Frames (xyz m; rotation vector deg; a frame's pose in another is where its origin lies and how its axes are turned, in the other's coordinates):
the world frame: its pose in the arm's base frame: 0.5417 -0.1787 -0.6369 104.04 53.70 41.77
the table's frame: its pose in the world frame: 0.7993 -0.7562 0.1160 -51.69 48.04 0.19
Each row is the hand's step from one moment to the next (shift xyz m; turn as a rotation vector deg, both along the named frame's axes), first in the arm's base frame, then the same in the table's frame.
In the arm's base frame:
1: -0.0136 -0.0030 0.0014 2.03 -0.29 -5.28
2: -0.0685 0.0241 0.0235 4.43 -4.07 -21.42
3: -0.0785 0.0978 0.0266 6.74 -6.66 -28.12
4: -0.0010 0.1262 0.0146 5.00 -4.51 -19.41
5: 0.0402 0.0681 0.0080 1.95 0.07 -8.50
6: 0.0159 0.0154 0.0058 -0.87 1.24 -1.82
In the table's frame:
1: 0.0004 0.0090 -0.0108 -0.79 -5.44 -1.38
2: 0.0399 0.0534 -0.0372 -5.08 -19.60 -9.23
3: 0.1139 0.0513 -0.0290 -8.17 -26.05 -11.63
4: 0.1228 -0.0046 0.0323 -5.64 -18.18 -7.73
5: 0.0565 -0.0245 0.0503 -0.43 -8.11 -3.18
6: 0.0111 -0.0059 0.0191 1.41 -1.21 -1.47

